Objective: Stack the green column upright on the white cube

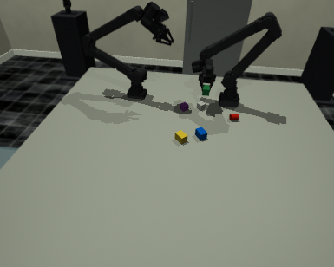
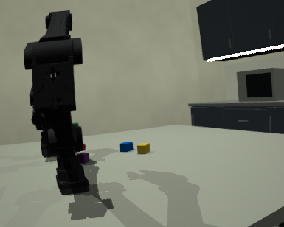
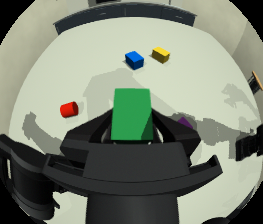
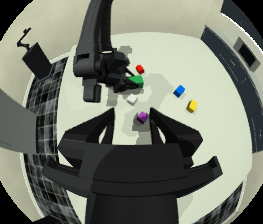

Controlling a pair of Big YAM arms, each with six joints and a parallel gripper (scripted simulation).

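Right now my left hand is 20 mm past the white cube, 20 mm to the left of it and 130 mm above it. The rest, counted from my left hand: green column right at my left hand; then red block 70 mm ahead, 180 mm to the left, 130 mm below; then purple cube 10 mm ahead, 120 mm to the right, 130 mm below.
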